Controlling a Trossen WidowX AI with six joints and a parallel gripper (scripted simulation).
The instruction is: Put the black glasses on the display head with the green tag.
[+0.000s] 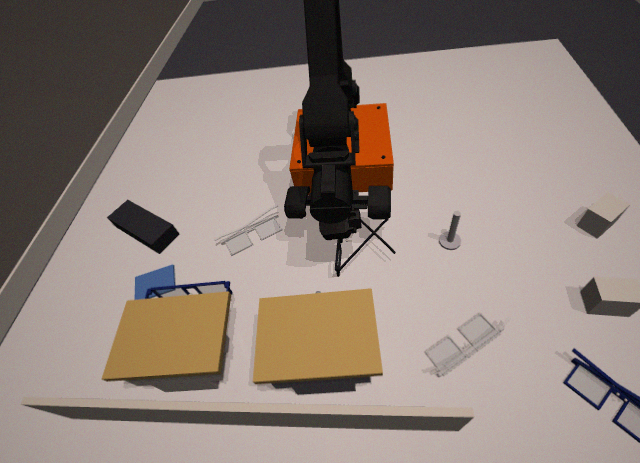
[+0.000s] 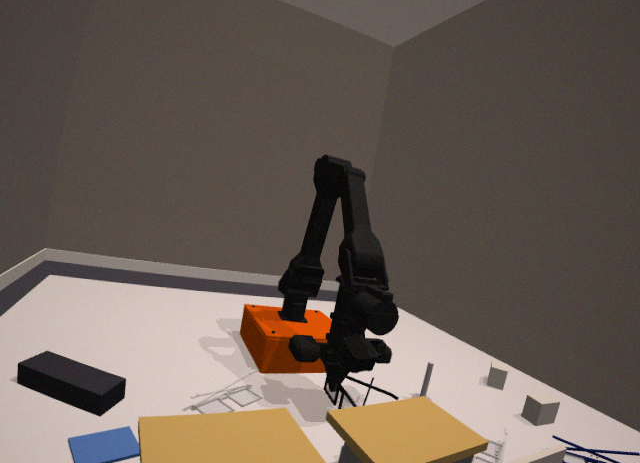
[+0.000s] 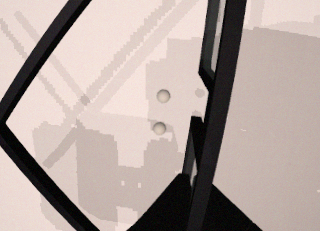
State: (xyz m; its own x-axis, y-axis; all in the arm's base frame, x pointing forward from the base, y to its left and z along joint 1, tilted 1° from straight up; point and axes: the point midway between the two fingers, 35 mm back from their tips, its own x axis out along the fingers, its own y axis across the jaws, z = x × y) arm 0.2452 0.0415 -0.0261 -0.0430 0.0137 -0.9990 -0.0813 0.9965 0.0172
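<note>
Right now my gripper tip is 210 mm to the right of the grey peg and 10 mm past it. Round my gripper tip: blue tag (350 mm to the right, 160 mm ahead, 20 mm below); low wall (360 mm ahead, 80 mm to the right, 30 mm above); black block (440 mm to the right, 30 mm ahead, 10 mm below).
</note>
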